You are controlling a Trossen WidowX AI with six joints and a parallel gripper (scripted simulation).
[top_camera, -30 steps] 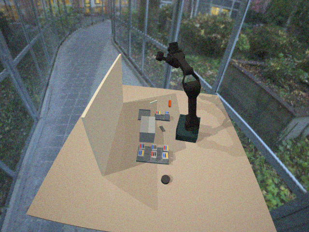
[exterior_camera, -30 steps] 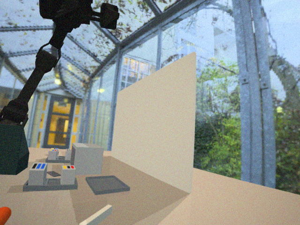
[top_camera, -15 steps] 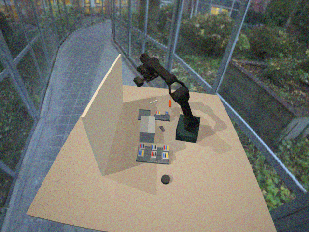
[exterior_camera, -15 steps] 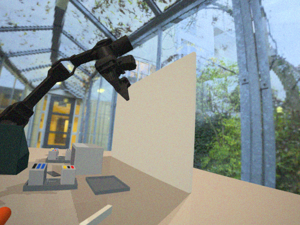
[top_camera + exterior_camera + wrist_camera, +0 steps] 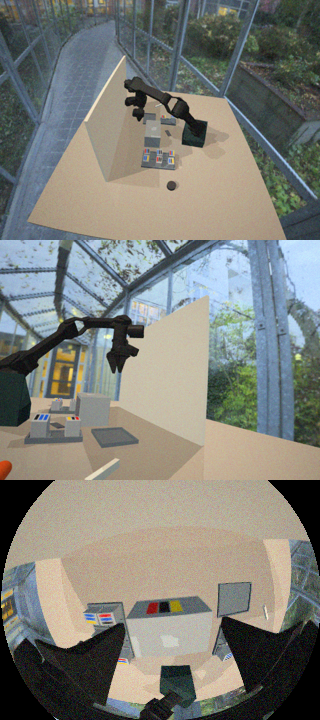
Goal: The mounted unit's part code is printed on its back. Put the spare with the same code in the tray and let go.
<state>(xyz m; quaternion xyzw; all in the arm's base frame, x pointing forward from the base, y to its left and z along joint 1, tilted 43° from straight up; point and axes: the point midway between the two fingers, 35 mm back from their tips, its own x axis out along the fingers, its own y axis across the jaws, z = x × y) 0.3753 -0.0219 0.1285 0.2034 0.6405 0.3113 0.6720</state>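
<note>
Right now the grey spare is 13 cm behind my gripper tip, 21 cm to the right of it and 15 cm below it. From my gripper tip the other things lie so: tall beige partition 15 cm ahead, 3 cm to the left, 3 cm above; grey mounted unit 9 cm behind, 1 cm to the right, 14 cm below; grey tray 16 cm behind, 22 cm to the right, 19 cm below.
</note>
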